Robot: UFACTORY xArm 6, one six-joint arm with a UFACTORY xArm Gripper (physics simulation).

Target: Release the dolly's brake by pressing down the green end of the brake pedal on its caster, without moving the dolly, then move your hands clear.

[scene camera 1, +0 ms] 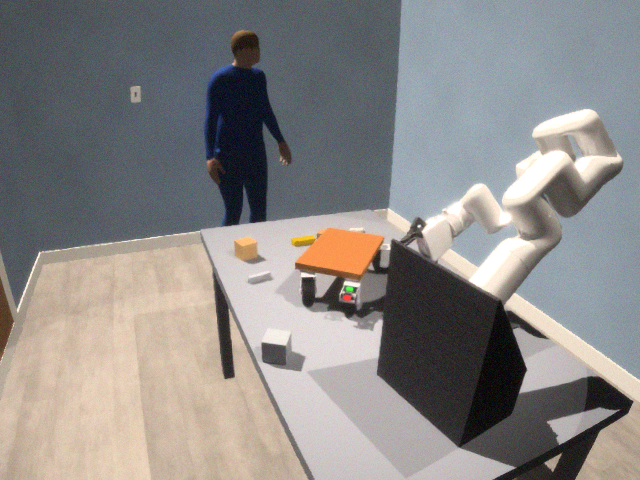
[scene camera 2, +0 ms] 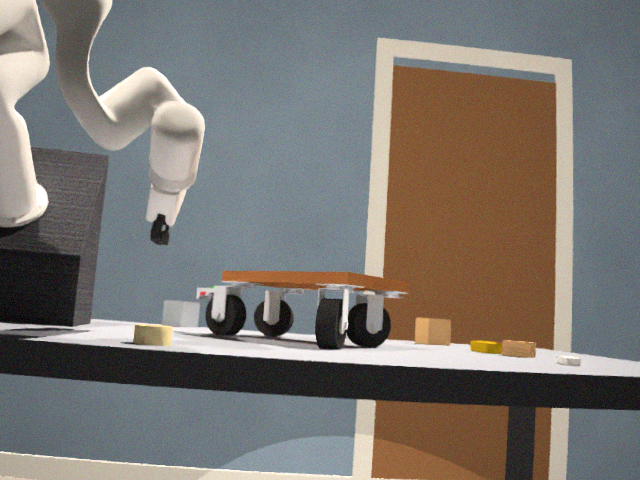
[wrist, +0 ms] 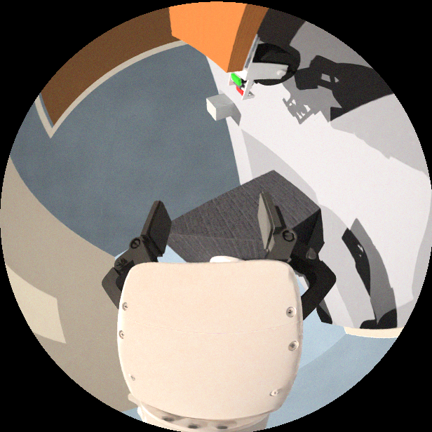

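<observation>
The dolly has an orange deck (scene camera 1: 341, 252) (scene camera 2: 294, 279) (wrist: 212, 30) and stands on black caster wheels on the table. The brake pedal's green end (scene camera 1: 349, 289) (wrist: 236, 79) and red end (scene camera 1: 346, 297) (scene camera 2: 203, 293) (wrist: 240, 91) show on the caster at one corner; in scene camera 1 the green end lies nearer the deck. Which end sits lower I cannot tell. My gripper (scene camera 2: 160, 242) (wrist: 211, 207) is open and empty. In scene camera 2 it hangs above the level of the deck, to the left of the pedal and apart from it. Scene camera 1 shows it partly, behind the black block's top.
A tall black wedge-shaped block (scene camera 1: 439, 341) (scene camera 2: 67, 206) (wrist: 240, 215) stands near the arm. A grey-white cube (scene camera 1: 276, 346) (scene camera 2: 180, 313) (wrist: 221, 106), an orange cube (scene camera 1: 245, 248) (scene camera 2: 433, 331) and a yellow piece (scene camera 2: 153, 334) are on the table (scene camera 1: 330, 439). A person (scene camera 1: 240, 118) stands beyond it.
</observation>
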